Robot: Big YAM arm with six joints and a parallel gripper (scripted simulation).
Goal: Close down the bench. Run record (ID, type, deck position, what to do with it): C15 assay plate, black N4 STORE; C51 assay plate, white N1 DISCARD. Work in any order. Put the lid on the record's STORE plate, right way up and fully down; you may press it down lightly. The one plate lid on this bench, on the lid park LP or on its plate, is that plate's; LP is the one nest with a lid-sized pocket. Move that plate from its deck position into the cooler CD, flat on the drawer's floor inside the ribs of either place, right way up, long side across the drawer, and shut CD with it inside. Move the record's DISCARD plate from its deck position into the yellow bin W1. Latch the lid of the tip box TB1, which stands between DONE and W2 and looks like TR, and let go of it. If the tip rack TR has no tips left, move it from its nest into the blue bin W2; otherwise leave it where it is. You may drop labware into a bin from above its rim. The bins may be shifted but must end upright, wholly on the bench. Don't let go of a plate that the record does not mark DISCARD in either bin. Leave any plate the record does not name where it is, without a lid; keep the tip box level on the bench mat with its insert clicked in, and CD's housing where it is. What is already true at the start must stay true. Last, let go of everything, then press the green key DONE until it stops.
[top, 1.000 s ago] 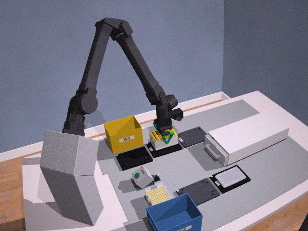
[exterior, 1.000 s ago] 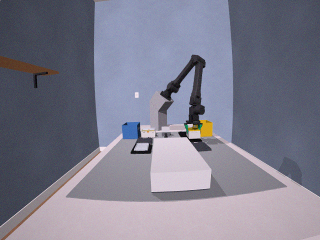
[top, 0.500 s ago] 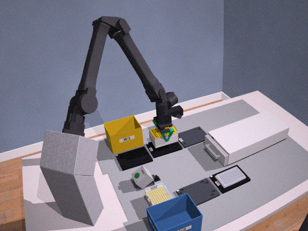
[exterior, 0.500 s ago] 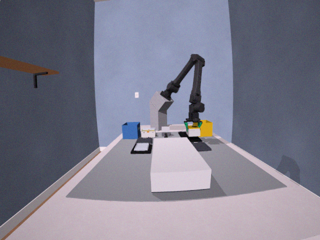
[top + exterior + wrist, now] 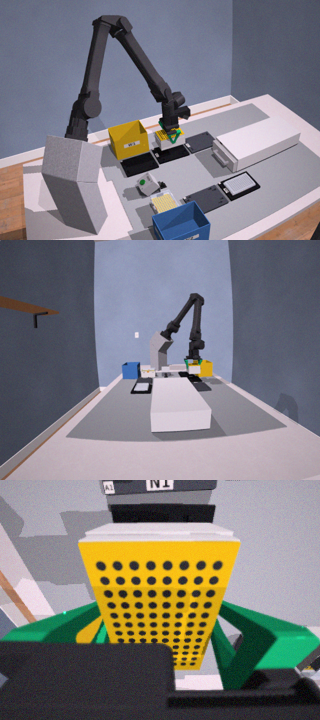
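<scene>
My hand is 90 mm short of the N1 label, 20 mm to the right of it and 90 mm above it. Also, from my hand: yellow bin W1 (210 mm behind, 80 mm to the left, 60 mm below); then tip rack TR (10 mm behind, 10 mm to the right, 10 mm above); then white assay plate (210 mm behind, 90 mm to the left, 90 mm below).
</scene>
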